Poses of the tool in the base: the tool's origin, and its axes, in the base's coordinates. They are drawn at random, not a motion.
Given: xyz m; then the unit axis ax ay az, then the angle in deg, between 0 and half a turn.
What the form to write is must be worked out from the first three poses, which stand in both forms.
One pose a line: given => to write
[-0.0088 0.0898 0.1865 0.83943 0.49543 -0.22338 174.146] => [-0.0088 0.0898 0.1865 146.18 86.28 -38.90]
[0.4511 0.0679 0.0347 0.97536 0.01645 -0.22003 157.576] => [0.4511 0.0679 0.0347 153.69 2.59 -34.67]
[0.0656 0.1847 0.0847 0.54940 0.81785 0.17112 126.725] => [0.0656 0.1847 0.0847 69.62 103.64 21.69]
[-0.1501 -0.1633 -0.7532 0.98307 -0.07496 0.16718 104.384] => [-0.1501 -0.1633 -0.7532 102.62 -7.82 17.45]
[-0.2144 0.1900 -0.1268 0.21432 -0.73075 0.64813 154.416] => [-0.2144 0.1900 -0.1268 33.09 -112.84 100.08]
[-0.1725 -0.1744 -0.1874 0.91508 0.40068 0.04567 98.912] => [-0.1725 -0.1744 -0.1874 90.51 39.63 4.52]
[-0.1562 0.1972 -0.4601 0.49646 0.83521 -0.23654 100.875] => [-0.1562 0.1972 -0.4601 50.08 84.25 -23.86]
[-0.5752 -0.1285 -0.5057 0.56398 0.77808 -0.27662 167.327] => [-0.5752 -0.1285 -0.5057 94.37 130.19 -46.29]
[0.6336 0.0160 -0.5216 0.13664 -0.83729 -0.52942 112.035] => [0.6336 0.0160 -0.5216 15.31 -93.81 -59.31]
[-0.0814 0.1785 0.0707 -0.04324 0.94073 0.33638 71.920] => [-0.0814 0.1785 0.0707 -3.11 67.66 24.19]
